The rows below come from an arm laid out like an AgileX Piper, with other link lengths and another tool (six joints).
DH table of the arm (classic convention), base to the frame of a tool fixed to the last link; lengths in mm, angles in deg. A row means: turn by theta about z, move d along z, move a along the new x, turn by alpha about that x. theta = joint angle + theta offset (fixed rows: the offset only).
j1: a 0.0  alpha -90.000  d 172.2  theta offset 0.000
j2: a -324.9  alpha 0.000  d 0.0  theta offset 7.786
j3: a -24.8  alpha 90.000  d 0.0  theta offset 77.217
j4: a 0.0  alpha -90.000  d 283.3  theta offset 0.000
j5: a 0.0  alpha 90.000  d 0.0  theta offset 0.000
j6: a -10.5  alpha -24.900  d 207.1  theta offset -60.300
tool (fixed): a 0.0  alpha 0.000  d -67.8  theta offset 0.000
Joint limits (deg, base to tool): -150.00..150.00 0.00..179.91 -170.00..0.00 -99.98..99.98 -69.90..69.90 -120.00..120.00
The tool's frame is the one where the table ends.
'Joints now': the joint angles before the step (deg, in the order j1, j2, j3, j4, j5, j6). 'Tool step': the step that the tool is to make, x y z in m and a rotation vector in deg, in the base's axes. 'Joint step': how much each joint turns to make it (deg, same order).
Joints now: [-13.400, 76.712, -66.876, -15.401, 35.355, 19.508]
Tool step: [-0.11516, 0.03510, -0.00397, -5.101, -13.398, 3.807]
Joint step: [-0.001, -25.134, 24.116, -2.713, -13.691, 0.637]
